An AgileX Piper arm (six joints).
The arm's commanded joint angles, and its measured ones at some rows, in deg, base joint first. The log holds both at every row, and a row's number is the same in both.
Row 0, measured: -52.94, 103.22, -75.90, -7.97, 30.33, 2.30
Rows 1 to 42, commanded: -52.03, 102.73, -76.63, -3.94, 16.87, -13.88; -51.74, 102.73, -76.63, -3.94, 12.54, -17.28; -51.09, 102.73, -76.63, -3.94, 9.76, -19.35; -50.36, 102.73, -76.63, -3.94, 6.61, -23.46; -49.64, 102.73, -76.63, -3.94, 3.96, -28.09; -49.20, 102.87, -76.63, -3.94, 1.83, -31.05; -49.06, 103.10, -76.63, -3.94, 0.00, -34.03; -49.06, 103.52, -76.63, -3.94, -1.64, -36.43; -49.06, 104.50, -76.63, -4.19, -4.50, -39.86; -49.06, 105.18, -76.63, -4.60, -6.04, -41.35; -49.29, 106.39, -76.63, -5.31, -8.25, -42.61; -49.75, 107.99, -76.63, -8.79, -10.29, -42.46; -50.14, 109.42, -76.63, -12.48, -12.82, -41.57; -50.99, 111.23, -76.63, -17.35, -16.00, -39.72; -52.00, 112.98, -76.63, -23.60, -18.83, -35.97; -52.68, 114.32, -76.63, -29.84, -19.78, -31.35; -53.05, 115.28, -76.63, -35.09, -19.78, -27.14; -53.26, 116.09, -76.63, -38.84, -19.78, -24.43; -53.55, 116.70, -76.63, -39.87, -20.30, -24.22; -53.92, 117.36, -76.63, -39.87, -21.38, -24.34; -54.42, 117.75, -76.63, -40.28, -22.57, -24.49; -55.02, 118.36, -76.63, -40.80, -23.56, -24.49; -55.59, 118.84, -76.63, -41.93, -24.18, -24.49; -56.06, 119.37, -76.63, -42.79, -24.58, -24.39; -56.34, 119.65, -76.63, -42.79, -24.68, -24.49; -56.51, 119.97, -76.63, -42.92, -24.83, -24.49; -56.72, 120.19, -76.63, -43.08, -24.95, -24.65; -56.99, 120.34, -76.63, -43.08, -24.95, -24.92; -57.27, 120.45, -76.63, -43.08, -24.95, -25.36; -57.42, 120.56, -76.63, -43.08, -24.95, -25.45; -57.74, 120.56, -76.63, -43.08, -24.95, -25.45; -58.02, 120.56, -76.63, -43.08, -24.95, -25.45; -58.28, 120.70, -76.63, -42.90, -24.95, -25.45; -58.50, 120.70, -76.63, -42.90, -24.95, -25.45; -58.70, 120.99, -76.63, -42.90, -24.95, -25.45; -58.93, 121.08, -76.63, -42.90, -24.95, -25.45; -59.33, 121.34, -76.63, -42.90, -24.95, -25.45; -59.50, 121.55, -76.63, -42.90, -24.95, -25.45; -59.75, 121.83, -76.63, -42.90, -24.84, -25.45; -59.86, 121.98, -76.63, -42.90, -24.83, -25.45; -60.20, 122.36, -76.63, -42.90, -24.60, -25.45; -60.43, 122.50, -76.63, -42.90, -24.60, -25.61
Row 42, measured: -59.34, 121.80, -76.37, -42.87, -24.05, -25.37
